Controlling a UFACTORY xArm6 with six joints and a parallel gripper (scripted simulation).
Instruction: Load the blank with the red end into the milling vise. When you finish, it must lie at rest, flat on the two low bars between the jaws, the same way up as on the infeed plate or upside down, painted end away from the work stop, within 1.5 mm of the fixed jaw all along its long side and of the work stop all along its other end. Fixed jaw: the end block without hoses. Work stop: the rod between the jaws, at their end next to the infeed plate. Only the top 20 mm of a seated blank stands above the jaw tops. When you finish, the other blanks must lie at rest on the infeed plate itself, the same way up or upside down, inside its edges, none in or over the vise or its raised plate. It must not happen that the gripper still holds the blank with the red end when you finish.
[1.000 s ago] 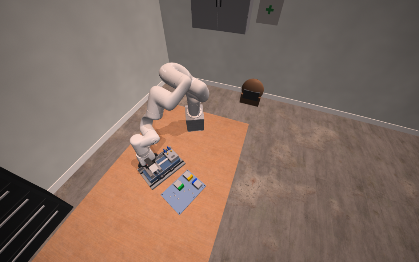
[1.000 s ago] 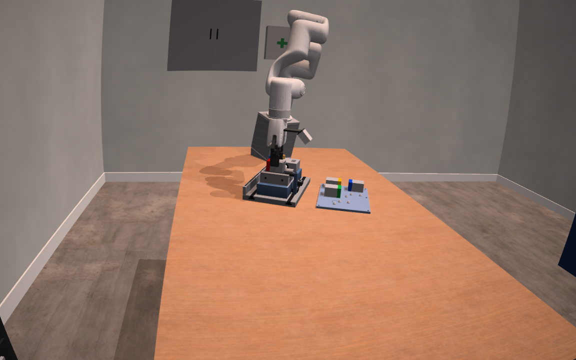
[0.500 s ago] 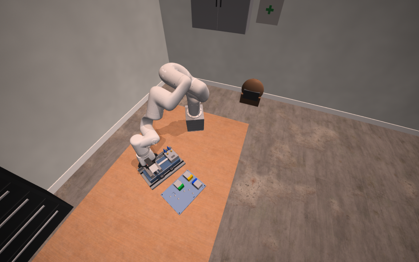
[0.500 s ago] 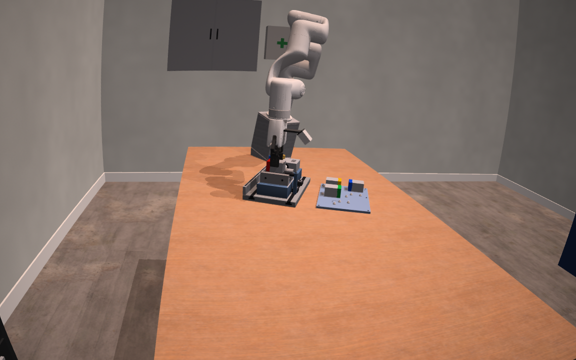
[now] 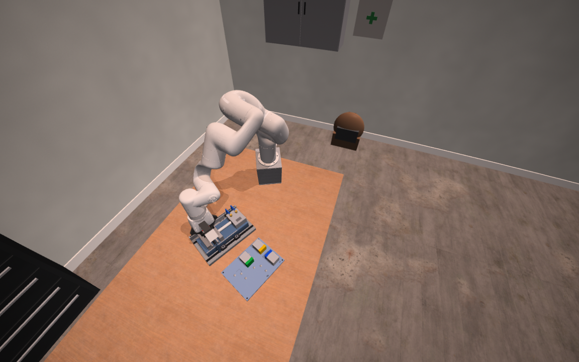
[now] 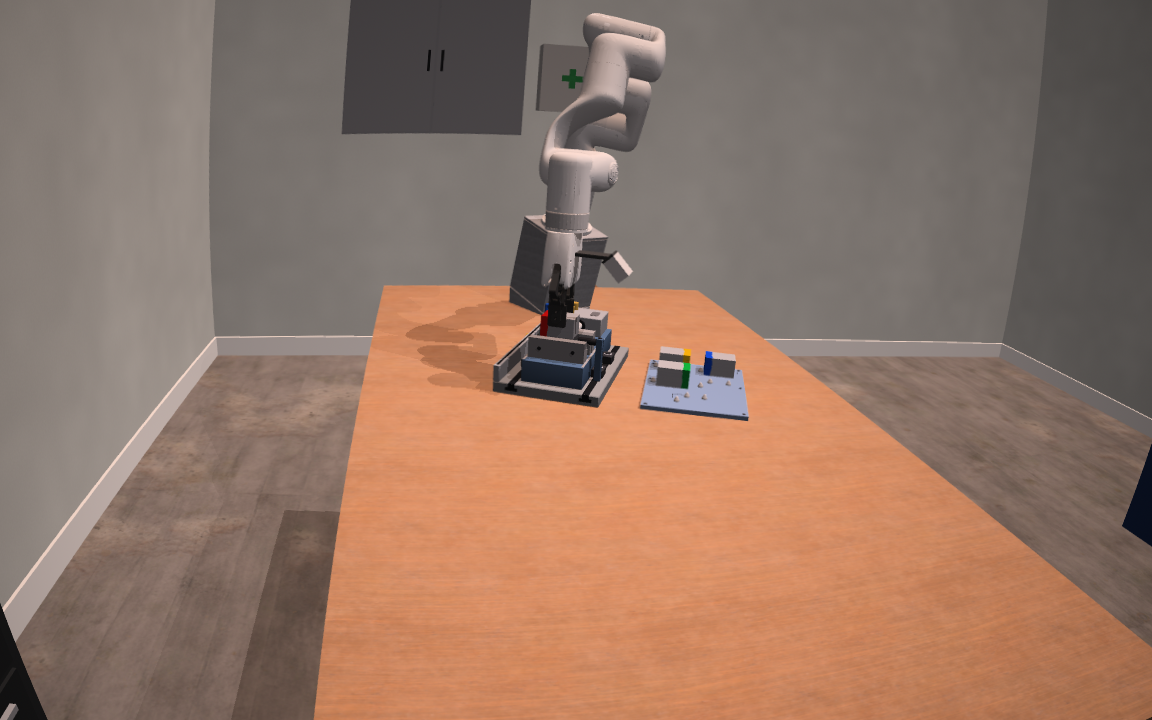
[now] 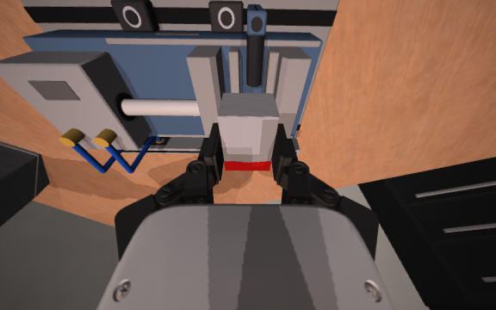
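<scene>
The red-ended blank is 20 mm below my hand. From my hand the other things lie so: fixed jaw 30 mm ahead, 10 mm to the right, 60 mm below; then moving jaw 30 mm behind, 20 mm to the left, 60 mm below; then dark work stop rod 30 mm ahead, 50 mm to the left, 40 mm below.
</scene>
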